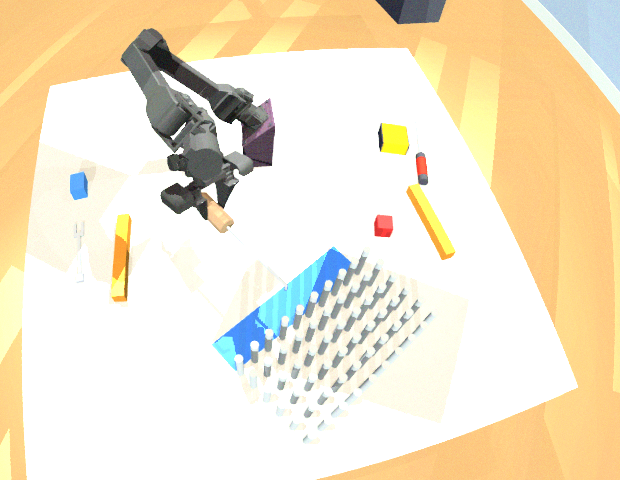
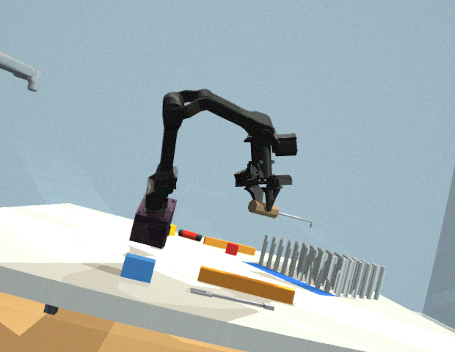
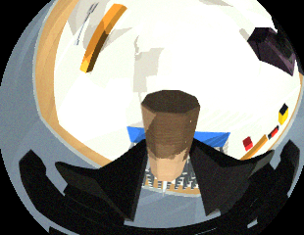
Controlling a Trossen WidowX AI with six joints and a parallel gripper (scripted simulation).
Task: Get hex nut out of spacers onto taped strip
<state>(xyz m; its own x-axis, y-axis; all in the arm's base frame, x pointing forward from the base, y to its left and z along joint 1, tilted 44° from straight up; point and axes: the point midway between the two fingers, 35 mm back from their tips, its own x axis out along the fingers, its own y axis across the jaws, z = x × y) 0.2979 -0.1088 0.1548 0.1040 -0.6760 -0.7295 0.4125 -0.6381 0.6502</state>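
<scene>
The blue taped strip is 160 mm ahead of my gripper tip, 110 mm to the left of it and 190 mm below it. The rest, counted from my gripper tip: blue cube 320 mm behind, 310 mm to the right, 170 mm below; hook tool 100 mm ahead, 40 mm to the left; red cube 50 mm ahead, 410 mm to the left, 170 mm below.
</scene>
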